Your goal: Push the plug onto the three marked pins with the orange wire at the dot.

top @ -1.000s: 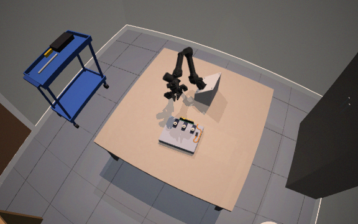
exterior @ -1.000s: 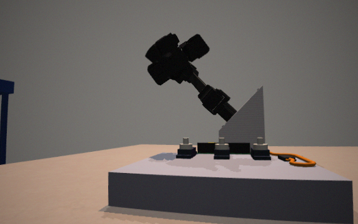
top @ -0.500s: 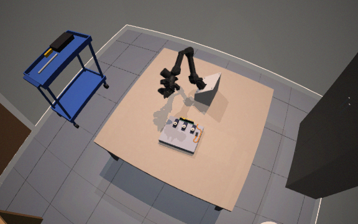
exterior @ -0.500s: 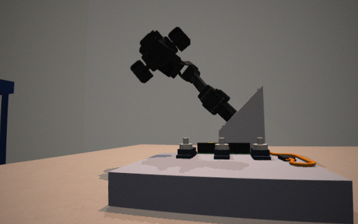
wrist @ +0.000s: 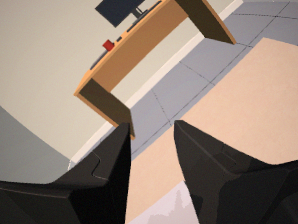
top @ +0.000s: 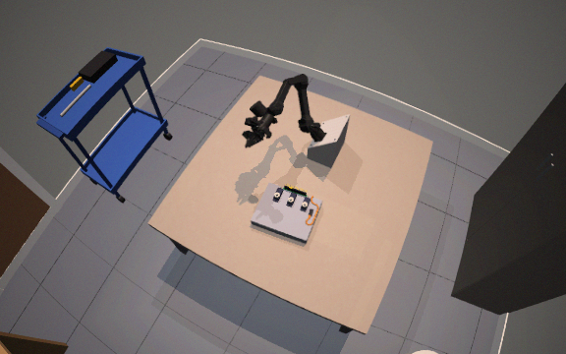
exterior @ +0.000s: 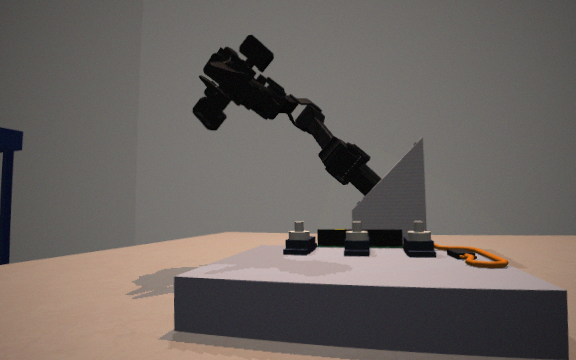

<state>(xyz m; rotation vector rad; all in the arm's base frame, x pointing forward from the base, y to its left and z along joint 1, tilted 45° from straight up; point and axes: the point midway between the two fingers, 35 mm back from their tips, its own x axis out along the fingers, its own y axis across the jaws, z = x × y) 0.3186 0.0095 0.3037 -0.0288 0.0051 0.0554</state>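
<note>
The yellow marked band is 260 mm below my gripper tip, 210 mm to the left of it and 50 mm behind it. Also, from my gripper tip: grey printed holder (310 mm below, 270 mm to the left, 100 mm ahead).
</note>
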